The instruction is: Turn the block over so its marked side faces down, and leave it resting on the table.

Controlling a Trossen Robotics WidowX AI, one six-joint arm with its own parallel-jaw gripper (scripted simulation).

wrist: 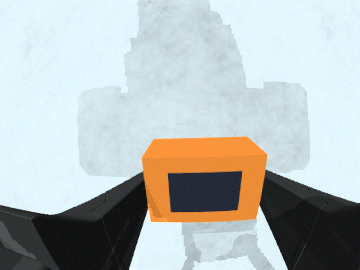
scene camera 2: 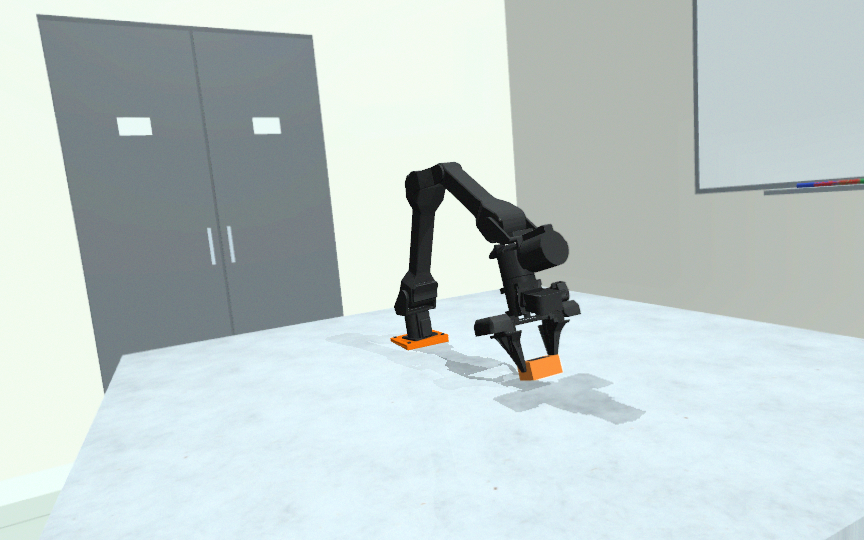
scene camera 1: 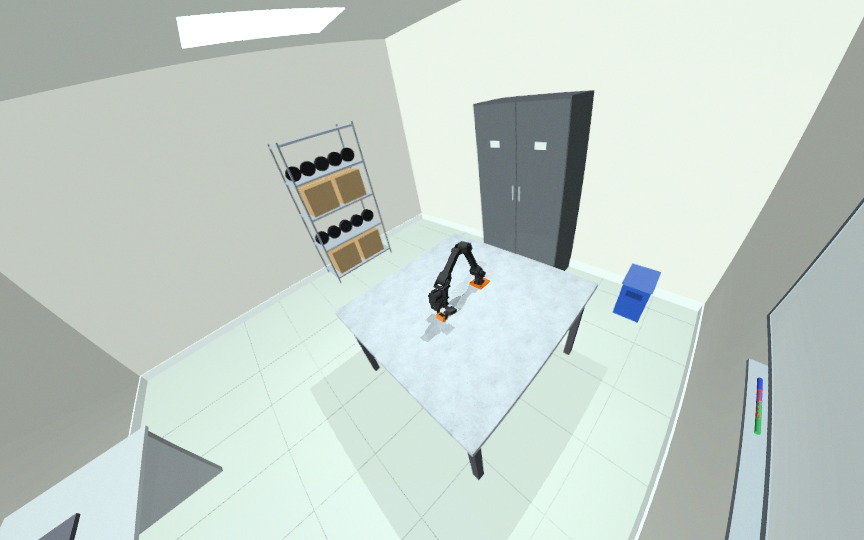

Labels:
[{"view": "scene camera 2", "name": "gripper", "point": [539, 368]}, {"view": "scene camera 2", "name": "orange block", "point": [540, 367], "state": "held by the gripper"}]

